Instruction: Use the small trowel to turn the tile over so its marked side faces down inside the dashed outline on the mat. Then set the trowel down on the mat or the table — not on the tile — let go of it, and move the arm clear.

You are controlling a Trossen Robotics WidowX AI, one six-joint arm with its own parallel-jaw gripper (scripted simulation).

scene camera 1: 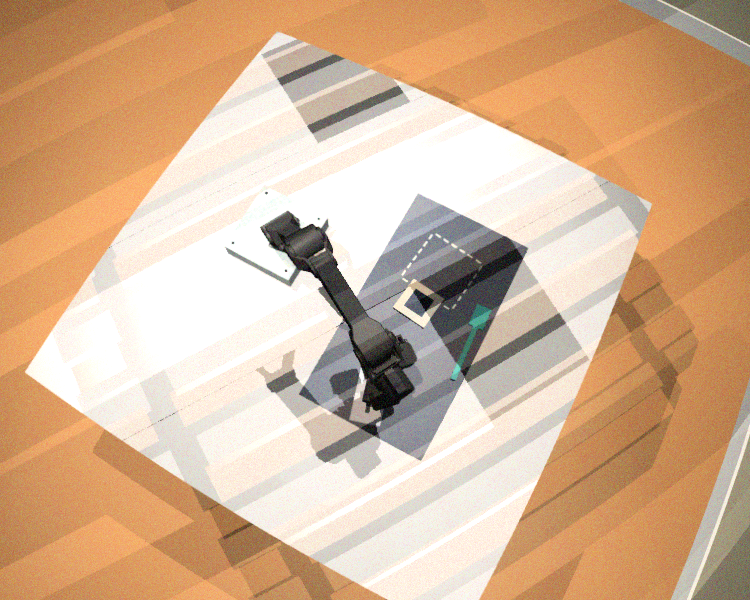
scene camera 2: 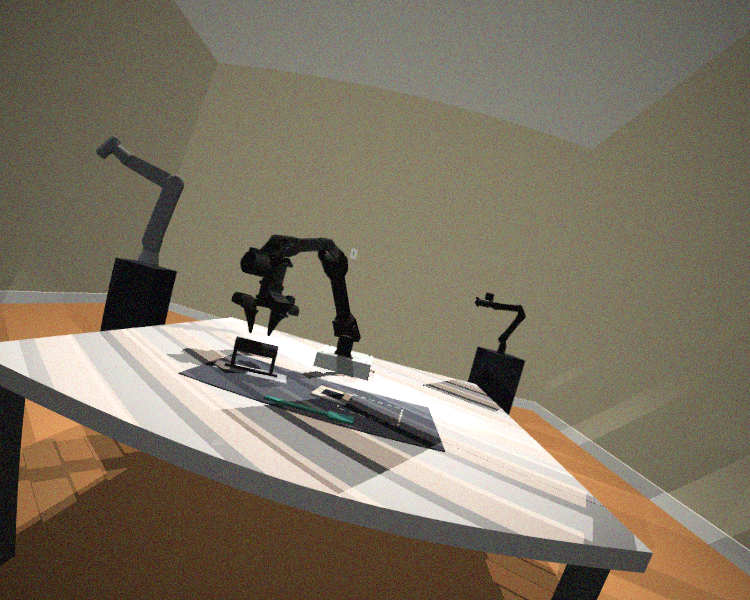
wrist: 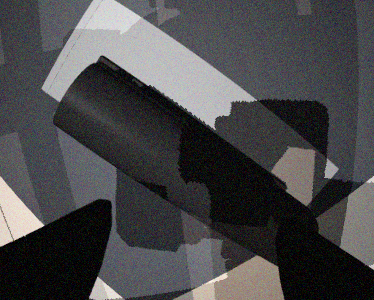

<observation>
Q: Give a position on a dark mat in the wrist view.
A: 152, 242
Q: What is my gripper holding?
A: Nothing.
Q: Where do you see a dark mat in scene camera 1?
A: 410, 425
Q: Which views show the black-handled tool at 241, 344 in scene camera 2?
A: Scene camera 1, scene camera 2 and the wrist view: all of them.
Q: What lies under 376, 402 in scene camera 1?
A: My gripper.
</observation>
